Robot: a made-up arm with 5 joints.
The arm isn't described. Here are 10 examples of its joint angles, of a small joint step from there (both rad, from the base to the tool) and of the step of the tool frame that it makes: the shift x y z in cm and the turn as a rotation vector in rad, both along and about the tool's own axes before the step.
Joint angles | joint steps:
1: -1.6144 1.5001 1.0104 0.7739 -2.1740 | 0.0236 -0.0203 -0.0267 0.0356 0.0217
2: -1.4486 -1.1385 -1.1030 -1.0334 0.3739 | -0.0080 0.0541 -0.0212 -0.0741 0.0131
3: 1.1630 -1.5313 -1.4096 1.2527 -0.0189 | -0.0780 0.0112 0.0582 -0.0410 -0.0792
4: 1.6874 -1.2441 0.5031 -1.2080 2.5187 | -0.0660 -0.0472 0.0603 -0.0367 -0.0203
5: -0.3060 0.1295 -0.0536 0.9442 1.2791 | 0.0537 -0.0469 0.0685 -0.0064 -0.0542
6: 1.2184 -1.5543 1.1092 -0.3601 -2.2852 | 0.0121 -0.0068 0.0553 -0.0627 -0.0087
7: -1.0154 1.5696 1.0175 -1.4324 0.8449 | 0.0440 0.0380 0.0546 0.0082 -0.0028
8: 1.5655 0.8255 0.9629 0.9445 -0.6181 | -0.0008 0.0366 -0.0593 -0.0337 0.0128
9: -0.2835 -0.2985 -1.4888 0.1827 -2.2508 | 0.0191 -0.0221 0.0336 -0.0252 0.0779
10: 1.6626 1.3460 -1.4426 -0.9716 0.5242 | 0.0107 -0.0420 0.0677 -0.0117 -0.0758
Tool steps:
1: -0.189 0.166 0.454 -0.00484 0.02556 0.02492
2: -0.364 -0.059 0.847 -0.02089 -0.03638 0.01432
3: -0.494 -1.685 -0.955 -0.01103 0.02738 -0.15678
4: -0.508 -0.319 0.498 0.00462 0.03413 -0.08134
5: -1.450 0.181 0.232 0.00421 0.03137 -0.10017
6: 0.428 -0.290 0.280 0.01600 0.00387 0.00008
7: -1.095 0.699 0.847 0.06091 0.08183 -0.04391
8: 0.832 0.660 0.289 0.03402 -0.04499 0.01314
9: -0.168 0.164 -0.021 0.01008 0.00932 0.09698
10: -0.211 -0.282 -0.181 0.00121 0.01490 -0.06646
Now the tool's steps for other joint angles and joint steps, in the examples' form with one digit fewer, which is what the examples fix.
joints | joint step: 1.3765 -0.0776 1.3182 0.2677 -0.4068 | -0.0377 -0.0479 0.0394 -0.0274 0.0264
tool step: -0.34 0.27 0.16 0.0181 -0.0311 0.0640
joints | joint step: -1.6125 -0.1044 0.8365 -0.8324 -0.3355 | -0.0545 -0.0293 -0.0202 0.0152 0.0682
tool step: 0.28 1.48 -0.04 0.0626 -0.0136 0.0618
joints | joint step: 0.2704 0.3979 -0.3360 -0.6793 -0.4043 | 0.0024 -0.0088 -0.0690 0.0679 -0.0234
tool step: 0.93 0.37 -0.53 0.0027 -0.0097 -0.0220
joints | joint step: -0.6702 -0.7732 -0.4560 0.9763 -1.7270 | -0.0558 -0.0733 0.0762 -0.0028 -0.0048
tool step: -0.40 -0.38 0.84 -0.0112 0.0528 -0.0188
